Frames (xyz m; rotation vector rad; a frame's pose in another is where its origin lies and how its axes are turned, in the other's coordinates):
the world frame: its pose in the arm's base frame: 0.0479 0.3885 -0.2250 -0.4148 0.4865 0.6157
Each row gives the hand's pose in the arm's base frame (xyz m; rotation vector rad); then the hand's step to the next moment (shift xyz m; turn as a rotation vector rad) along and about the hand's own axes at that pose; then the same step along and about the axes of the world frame.
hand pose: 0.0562 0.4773 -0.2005 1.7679 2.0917 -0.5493
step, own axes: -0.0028 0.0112 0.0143 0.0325 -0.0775 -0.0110
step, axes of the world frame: 0.0112 -0.0107 -0.0099 -0.0480 0.0682 -0.0151
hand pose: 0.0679 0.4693 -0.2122 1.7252 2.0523 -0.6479
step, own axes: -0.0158 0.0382 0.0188 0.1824 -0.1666 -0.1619
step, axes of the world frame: 0.0263 -0.0366 -0.0053 -0.0686 0.2735 0.0879
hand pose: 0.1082 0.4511 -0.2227 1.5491 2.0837 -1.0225
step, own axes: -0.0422 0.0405 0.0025 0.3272 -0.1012 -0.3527
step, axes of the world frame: 0.0193 -0.0537 0.0131 0.0598 0.4287 0.2331
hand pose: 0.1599 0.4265 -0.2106 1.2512 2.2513 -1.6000
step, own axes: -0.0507 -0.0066 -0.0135 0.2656 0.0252 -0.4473
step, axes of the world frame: -0.0040 -0.0425 0.0313 0.2087 0.3756 0.2943
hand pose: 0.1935 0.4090 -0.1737 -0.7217 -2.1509 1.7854
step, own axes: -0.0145 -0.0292 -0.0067 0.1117 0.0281 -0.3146
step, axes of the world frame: -0.0129 -0.0170 0.0255 0.1774 0.1948 0.2069
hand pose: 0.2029 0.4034 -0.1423 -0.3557 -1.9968 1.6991
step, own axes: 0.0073 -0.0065 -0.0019 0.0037 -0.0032 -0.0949
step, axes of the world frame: -0.0057 0.0040 0.0071 0.0619 0.0280 0.0664
